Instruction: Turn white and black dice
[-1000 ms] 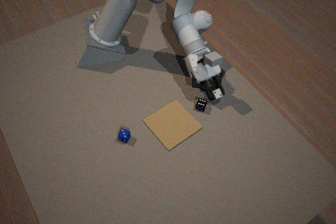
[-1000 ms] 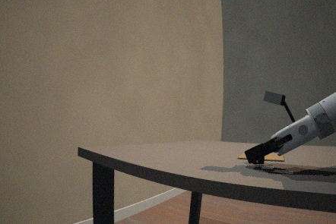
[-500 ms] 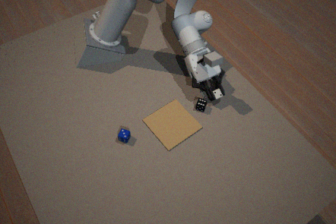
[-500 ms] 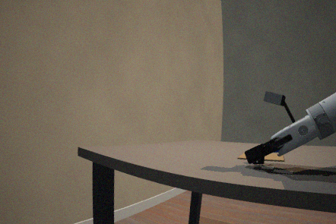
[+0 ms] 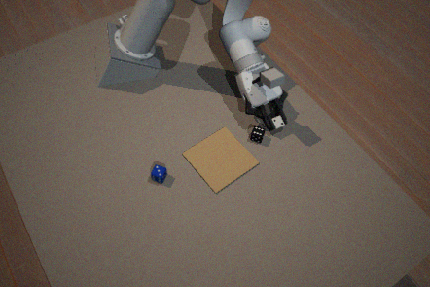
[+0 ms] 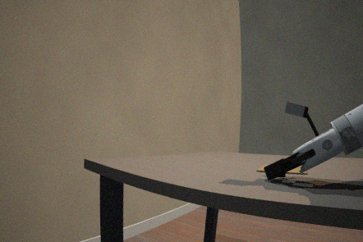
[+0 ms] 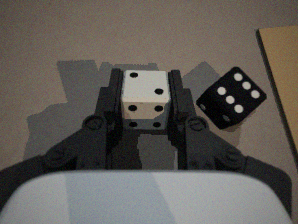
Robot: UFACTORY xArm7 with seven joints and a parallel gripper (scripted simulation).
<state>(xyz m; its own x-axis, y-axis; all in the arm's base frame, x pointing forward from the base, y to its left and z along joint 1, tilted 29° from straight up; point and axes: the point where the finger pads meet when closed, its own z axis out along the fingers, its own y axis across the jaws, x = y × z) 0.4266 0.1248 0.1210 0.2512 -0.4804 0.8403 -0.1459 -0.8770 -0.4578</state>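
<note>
The white die is 10 mm below my hand and 10 mm ahead of it. Also, from my hand: blue die (330 mm to the right, 60 mm behind, 10 mm below); then black die (60 mm to the right, 10 mm below); then tan mat (180 mm to the right, 30 mm below, 10 mm behind).
</note>
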